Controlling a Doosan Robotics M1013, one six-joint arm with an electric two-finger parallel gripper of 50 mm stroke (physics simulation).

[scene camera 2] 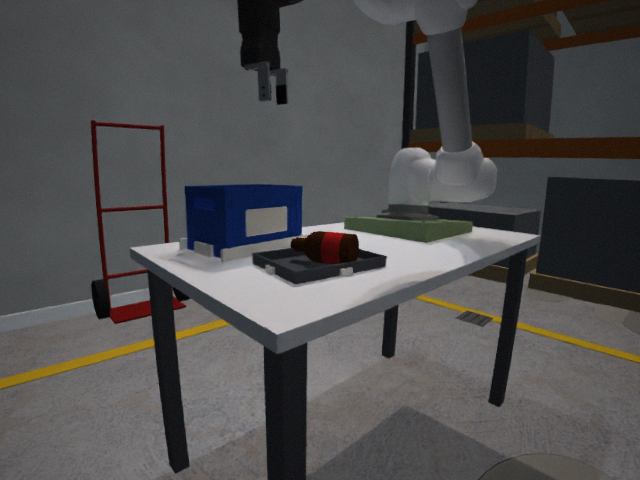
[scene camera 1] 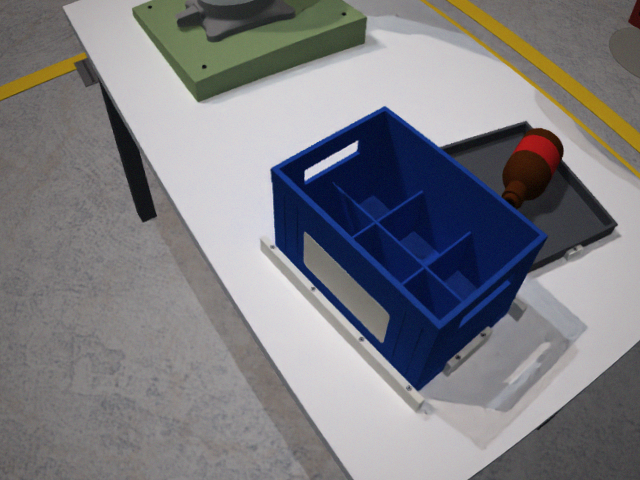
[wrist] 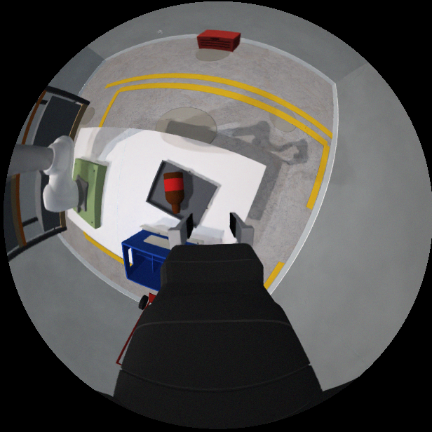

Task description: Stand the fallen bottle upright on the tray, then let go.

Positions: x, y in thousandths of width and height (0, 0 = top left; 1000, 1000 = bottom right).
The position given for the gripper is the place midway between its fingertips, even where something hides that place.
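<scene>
Visible in the scene is a brown bottle (scene camera 1: 824, 361), and a further view shows the bottle (scene camera 2: 505, 516) as well. The gripper (scene camera 2: 429, 214) is in sight too, and it (wrist: 490, 510) appears again from the wrist.
</scene>
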